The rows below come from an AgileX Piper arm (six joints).
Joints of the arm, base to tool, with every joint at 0 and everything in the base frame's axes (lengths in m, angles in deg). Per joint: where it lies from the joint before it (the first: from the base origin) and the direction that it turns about. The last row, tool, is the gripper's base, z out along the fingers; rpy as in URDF.
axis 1: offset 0 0 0.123 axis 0 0 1
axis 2: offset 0 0 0 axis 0 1 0
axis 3: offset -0.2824 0 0.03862 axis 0 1 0
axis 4: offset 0.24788 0 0.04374 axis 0.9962 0 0.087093
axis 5: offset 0 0 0 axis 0 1 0
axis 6: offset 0.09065 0 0.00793 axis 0.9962 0 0.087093
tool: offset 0 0 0 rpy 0 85 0
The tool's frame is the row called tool.
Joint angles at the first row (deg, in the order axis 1, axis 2, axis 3, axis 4, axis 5, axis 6):
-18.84, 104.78, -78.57, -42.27, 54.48, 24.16
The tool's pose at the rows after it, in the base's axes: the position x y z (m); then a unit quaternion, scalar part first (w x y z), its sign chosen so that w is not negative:
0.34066 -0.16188 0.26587 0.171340 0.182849 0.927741 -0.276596
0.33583 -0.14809 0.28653 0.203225 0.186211 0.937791 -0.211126
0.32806 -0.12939 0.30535 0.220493 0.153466 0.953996 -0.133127
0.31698 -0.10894 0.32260 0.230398 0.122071 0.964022 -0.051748
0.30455 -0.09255 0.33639 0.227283 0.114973 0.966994 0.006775
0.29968 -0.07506 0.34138 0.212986 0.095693 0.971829 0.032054
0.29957 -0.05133 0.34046 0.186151 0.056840 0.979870 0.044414
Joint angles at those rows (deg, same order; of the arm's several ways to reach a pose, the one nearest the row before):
-18.84, 101.34, -78.78, -36.86, 52.36, 21.29
-18.84, 97.80, -79.65, -26.26, 52.01, 15.40
-18.84, 94.16, -80.15, -13.06, 53.59, 4.65
-18.84, 90.63, -80.28, -0.57, 57.34, -4.21
-18.60, 87.75, -80.32, 6.73, 62.07, -6.85
-16.41, 86.52, -80.32, 8.82, 65.43, -7.18
-12.17, 86.42, -80.41, 8.79, 68.65, -7.26

